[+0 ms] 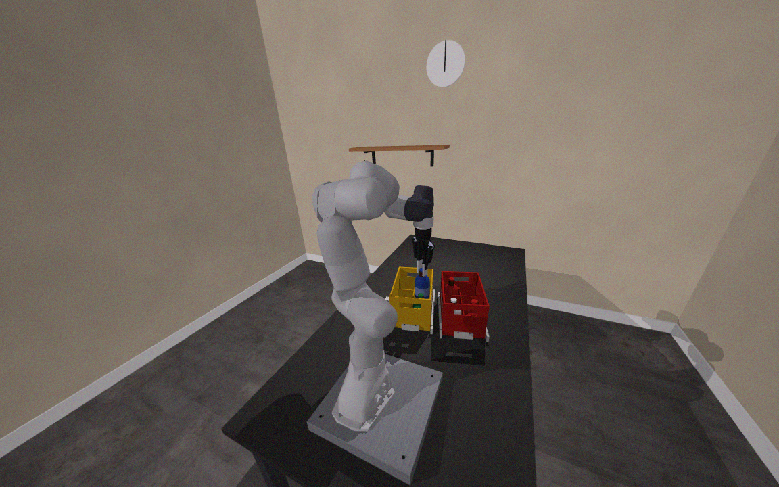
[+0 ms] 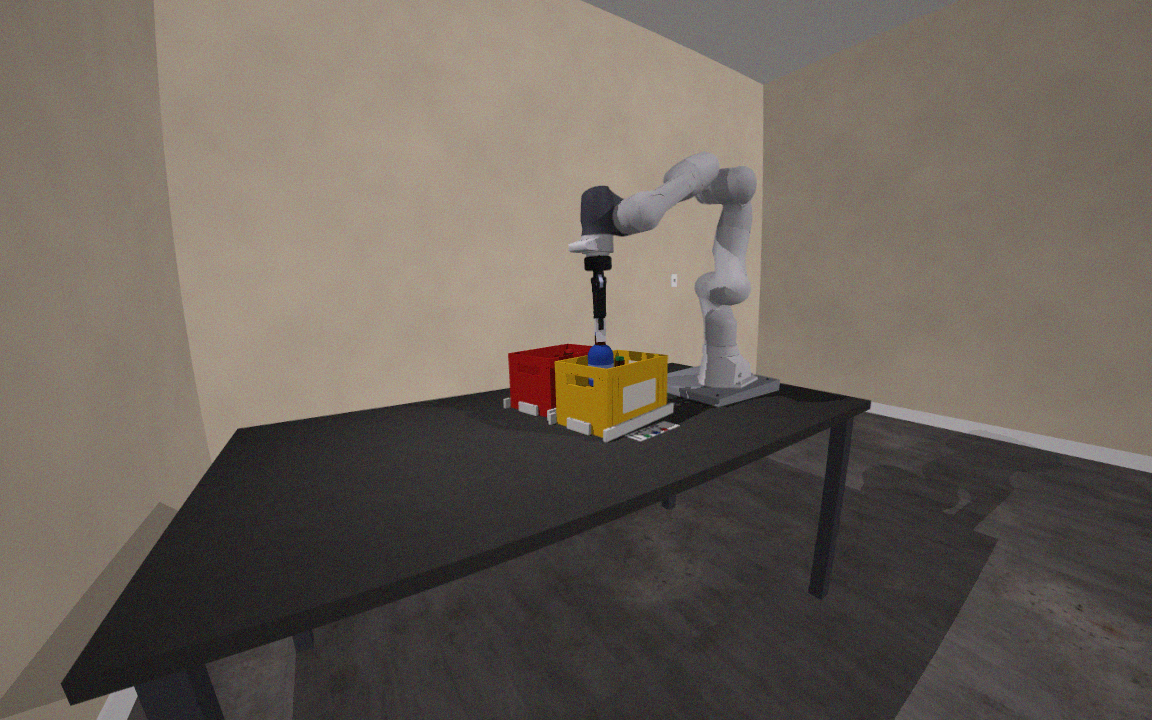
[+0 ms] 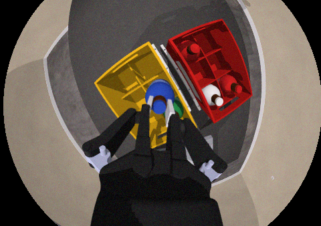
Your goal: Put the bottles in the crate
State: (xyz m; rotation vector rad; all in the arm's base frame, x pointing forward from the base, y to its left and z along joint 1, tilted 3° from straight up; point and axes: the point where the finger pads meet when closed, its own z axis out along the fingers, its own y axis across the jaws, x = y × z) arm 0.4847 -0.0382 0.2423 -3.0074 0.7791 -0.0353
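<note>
Right now my hand is 80 mm above the blue-labelled bottle. From my hand the other things lie so: green-labelled bottle: 90 mm behind, 20 mm to the right, 170 mm below; then white-capped bottle: 70 mm behind, 170 mm to the right, 170 mm below; then yellow crate: 10 mm behind, 40 mm to the left, 170 mm below.
</note>
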